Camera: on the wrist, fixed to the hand. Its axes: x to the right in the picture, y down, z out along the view.
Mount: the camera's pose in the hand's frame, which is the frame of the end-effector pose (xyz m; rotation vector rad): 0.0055 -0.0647 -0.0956 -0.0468 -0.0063 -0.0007
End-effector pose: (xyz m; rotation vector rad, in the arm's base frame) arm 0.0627 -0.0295 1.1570 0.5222 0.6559 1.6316
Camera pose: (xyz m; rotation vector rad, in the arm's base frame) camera 0.0456 -0.0297 1.0427 0.4928 0.6117 1.6402
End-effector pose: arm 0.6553 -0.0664 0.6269 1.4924 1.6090 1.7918
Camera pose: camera 0.5490 -0.0930 0.5902 1.4752 1.5536 1.8099
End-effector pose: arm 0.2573 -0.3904 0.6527 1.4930 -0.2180 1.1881
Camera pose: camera 0.2536 -0.2880 0.5993 1.4561 -0.2479 1.1704
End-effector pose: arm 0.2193 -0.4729 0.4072 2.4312 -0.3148 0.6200
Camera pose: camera 0.2131 -0.3640 0.4455 2.3889 -0.3275 0.5983
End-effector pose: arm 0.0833 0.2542 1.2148 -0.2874 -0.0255 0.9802
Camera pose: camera 0.1535 0.2031 1.1385 -0.3273 -0.0543 0.9808
